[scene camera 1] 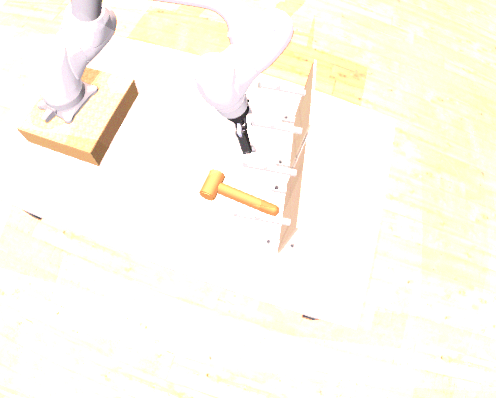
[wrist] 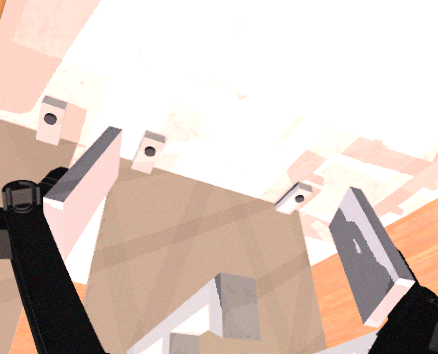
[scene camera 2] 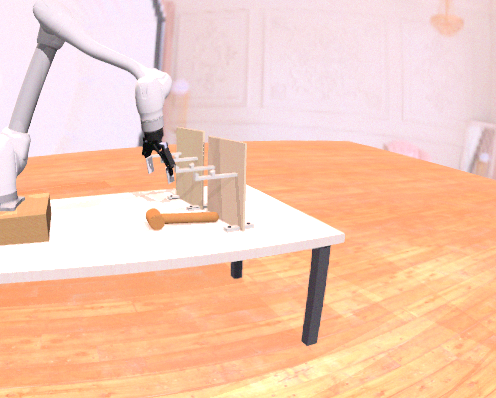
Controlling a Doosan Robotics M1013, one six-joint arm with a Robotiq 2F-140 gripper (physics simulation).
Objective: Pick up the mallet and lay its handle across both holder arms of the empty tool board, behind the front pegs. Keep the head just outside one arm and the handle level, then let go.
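Frame: origin at the arm's base, x ahead, y left, z up, level; centimetres.
Seen in the pictures: gripper, fingertip midpoint: (scene camera 1: 250, 132) (wrist: 232, 181) (scene camera 2: 161, 177); arm's base at its link origin: (scene camera 1: 68, 98) (scene camera 2: 1, 206).
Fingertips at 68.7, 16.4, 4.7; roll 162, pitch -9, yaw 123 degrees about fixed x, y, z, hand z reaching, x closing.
Pixels of each thing's top centre, then the offset from my fingertips to it, as dx, dy, dz. Level surfaces: height alone.
- orange mallet at its top centre: (scene camera 1: 242, 193) (scene camera 2: 183, 209) +6.7, -17.2, -8.5
- white table at its surface level: dz -14.3
- foot at its top centre: (scene camera 1: 280, 243) (scene camera 2: 239, 225) +25.5, -25.2, -13.1
The orange mallet (scene camera 1: 247, 198) (scene camera 2: 190, 218) lies flat on the table, its head towards the robot base and its handle end near the foot of the nearer tool board (scene camera 1: 294, 200) (scene camera 2: 227, 182). The farther tool board (scene camera 1: 306, 105) (scene camera 2: 189, 170) (wrist: 200, 230) stands beside it. Both boards are upright, bear no tool, and have pale holder arms with front pegs; one holder arm (wrist: 240, 307) shows between the fingers in the wrist view. My gripper (scene camera 1: 247, 151) (scene camera 2: 160, 176) (wrist: 232, 181) is open and empty, above the table in front of the boards. The mallet does not show in the wrist view.
The robot base stands on a wooden block (scene camera 1: 115, 120) (scene camera 2: 25, 222) on the white table (scene camera 1: 150, 215) (scene camera 2: 110, 255). Small feet with dark screws, such as one foot (scene camera 2: 231, 228), sit at the boards' bottoms. The holder arms stick out from the boards towards the robot.
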